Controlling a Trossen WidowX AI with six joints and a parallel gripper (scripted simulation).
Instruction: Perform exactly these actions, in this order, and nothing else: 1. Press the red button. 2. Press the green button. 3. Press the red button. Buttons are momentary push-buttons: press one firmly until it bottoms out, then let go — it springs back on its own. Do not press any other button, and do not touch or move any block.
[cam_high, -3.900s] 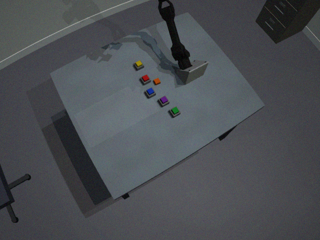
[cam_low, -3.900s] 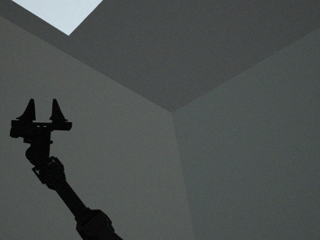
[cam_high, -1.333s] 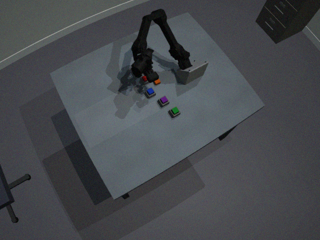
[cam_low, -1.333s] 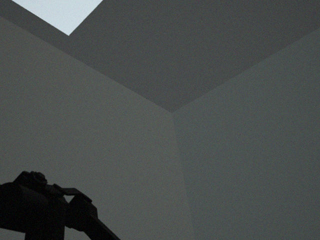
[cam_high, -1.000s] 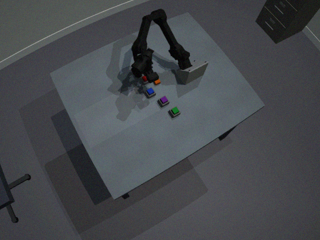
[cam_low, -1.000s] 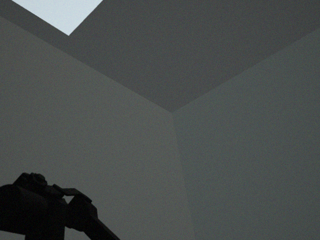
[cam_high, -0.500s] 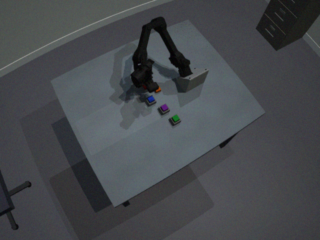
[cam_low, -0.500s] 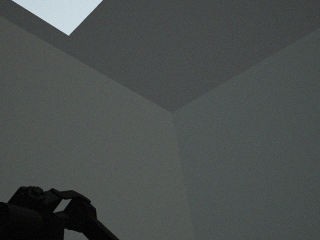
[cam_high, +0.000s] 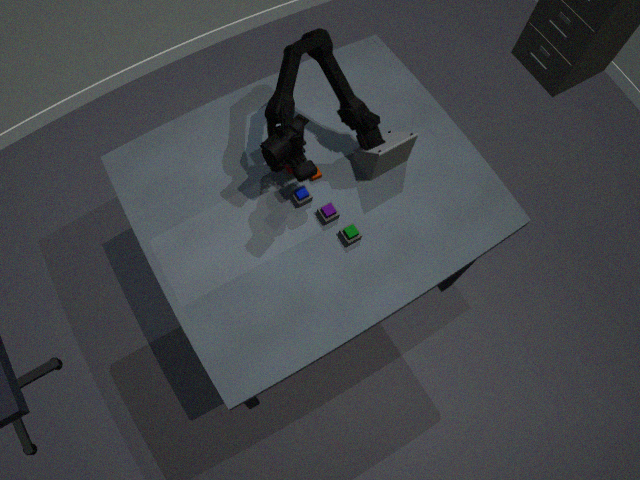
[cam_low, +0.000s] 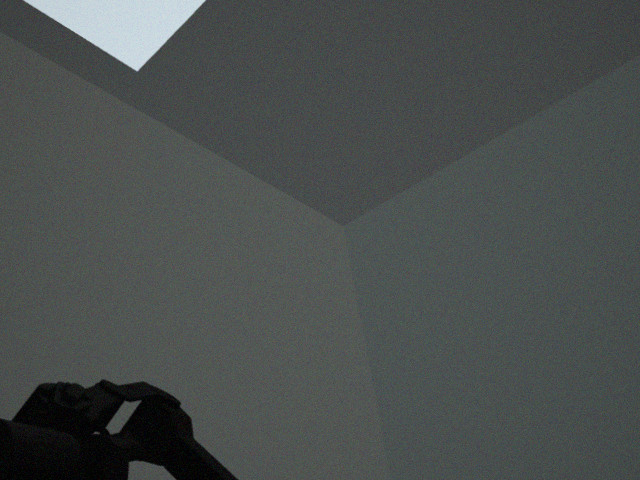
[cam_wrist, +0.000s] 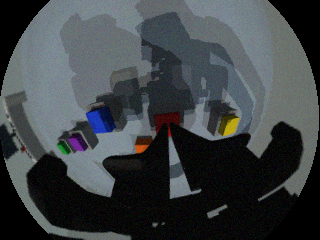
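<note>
Right now the red button is 1 cm below my gripper tip. The rest, counted from my gripper tip: small orange block 6 cm behind, 4 cm to the left, 2 cm below; blue button 9 cm to the left, 1 cm ahead; purple button 18 cm to the left, 4 cm behind.
</note>
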